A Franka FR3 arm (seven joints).
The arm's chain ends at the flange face. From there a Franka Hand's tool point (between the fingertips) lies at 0.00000 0.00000 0.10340 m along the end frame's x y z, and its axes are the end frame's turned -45 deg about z.
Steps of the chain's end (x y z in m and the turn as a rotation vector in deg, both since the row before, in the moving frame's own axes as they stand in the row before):
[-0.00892, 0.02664, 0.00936, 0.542, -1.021, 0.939]
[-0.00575, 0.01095, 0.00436, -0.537, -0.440, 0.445]
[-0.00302, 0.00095, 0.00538, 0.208, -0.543, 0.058]
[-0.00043, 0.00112, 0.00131, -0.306, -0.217, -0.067]
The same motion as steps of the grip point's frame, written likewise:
[-0.02574, 0.01053, 0.00934, 1.105, -0.339, 0.939]
[-0.01306, 0.00380, 0.00435, -0.069, -0.691, 0.445]
[-0.00323, -0.00242, 0.00537, 0.531, -0.237, 0.058]
[-0.00176, 0.00060, 0.00131, -0.063, -0.370, -0.067]

